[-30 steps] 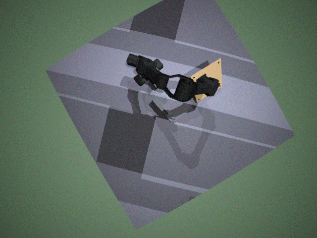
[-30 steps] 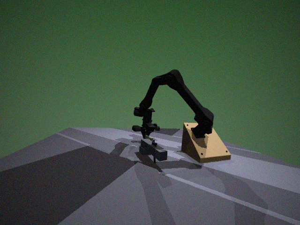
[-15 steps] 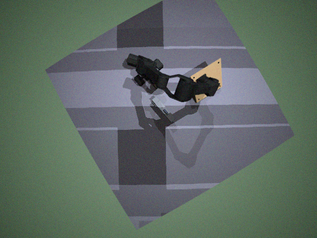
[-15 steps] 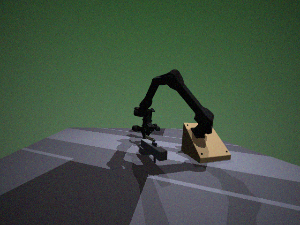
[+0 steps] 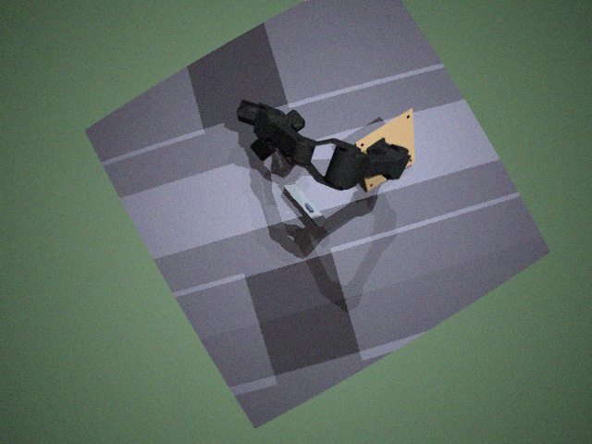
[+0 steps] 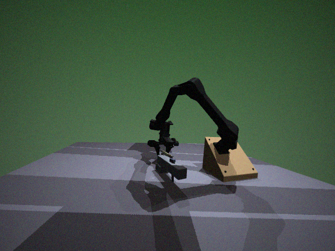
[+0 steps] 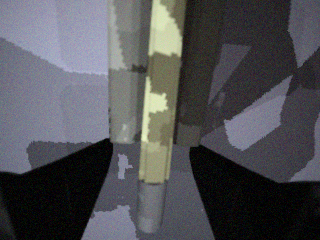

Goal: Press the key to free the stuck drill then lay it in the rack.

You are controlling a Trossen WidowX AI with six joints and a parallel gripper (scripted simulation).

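The drill is 4 cm to the left of my gripper tip and 3 cm above it. From my gripper tip the other things lie so: dark key: 5 cm ahead, 25 cm to the left, 4 cm above; then grey-olive block: 1 cm behind, 5 cm to the left, 1 cm above; then dark block: 5 cm ahead, 23 cm to the left, 4 cm above.
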